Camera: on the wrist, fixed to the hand. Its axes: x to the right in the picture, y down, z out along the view.
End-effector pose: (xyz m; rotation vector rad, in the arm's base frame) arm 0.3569 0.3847 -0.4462 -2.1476 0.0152 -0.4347
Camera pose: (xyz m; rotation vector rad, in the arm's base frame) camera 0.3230 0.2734 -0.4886 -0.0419 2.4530 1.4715
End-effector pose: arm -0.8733 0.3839 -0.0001 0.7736 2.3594 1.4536
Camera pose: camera -0.8613 0.3455 0.1170 -2.0671 0.7415 -0.3532
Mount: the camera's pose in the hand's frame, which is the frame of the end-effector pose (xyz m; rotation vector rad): -0.0254 0.0935 -0.0771 0.1175 0.1840 -3.1181
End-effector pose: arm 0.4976 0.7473 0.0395 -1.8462 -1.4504 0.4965
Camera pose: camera 0.6055 0.6903 0.0183 1.5164 -1.8765 -1.0348
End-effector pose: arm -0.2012 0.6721 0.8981 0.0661 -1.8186 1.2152
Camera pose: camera -0.1824 0.7675 0.8215 1.7247 0.1581 -1.0097
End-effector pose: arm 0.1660 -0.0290 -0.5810 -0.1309 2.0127 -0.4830
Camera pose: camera 0.1215 0.0855 -0.5655 2.1938 0.0688 1.4858
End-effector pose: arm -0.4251 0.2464 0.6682 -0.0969 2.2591 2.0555
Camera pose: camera -0.4112 0.1782 0.7706 -1.7759 0.0047 -0.1537
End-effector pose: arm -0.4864 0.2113 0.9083 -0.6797 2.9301 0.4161
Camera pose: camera -0.5084 0.2804 1.0087 -2.8839 -0.6163 -0.2996
